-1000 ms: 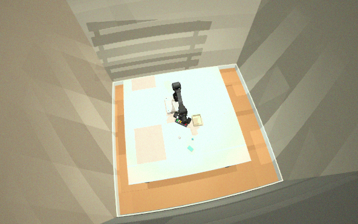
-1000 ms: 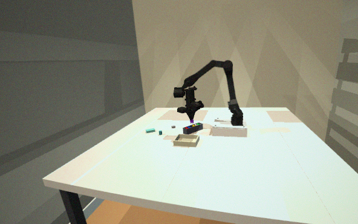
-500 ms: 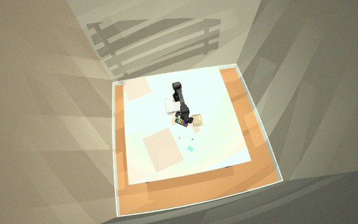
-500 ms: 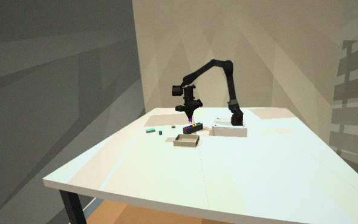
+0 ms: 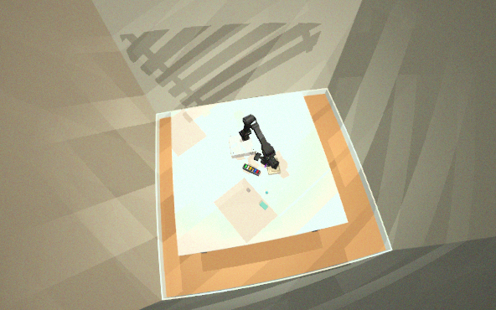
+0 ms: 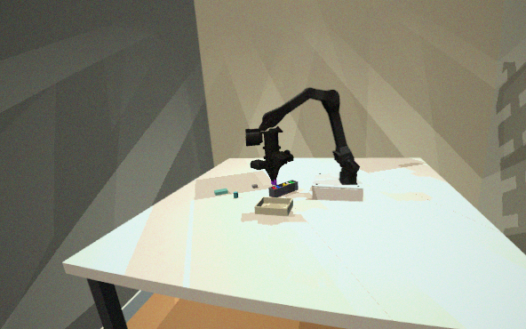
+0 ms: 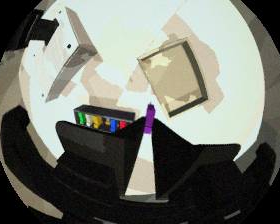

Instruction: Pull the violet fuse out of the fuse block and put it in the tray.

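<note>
The beige tray lies 7 cm to the left of my gripper tip and 9 cm below it. Also, from my gripper tip: small teal cylinder: 19 cm ahead, 6 cm to the right, 8 cm below; then violet fuse: 1 cm below; then small grey cube: 12 cm ahead, 19 cm to the right, 9 cm below.
</note>
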